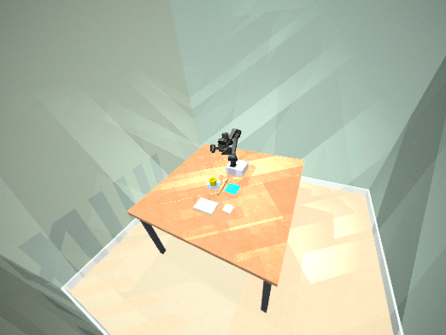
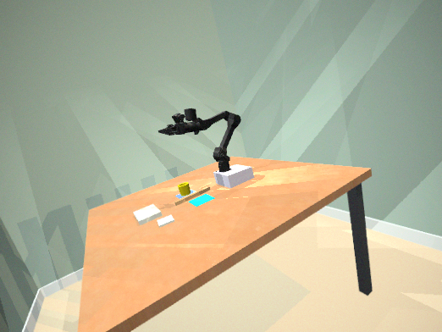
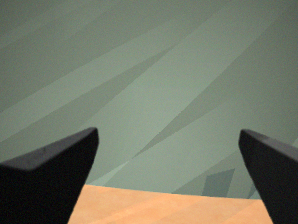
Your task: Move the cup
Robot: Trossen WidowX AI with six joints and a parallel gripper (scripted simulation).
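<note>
The light blue pad lies 430 mm below my gripper tip, 120 mm to the right of it and 80 mm behind it. Round my gripper tip: wooden bar: 420 mm below, 80 mm behind, 20 mm to the right; then cyan pad: 430 mm below, 80 mm to the left, 80 mm behind.
</note>
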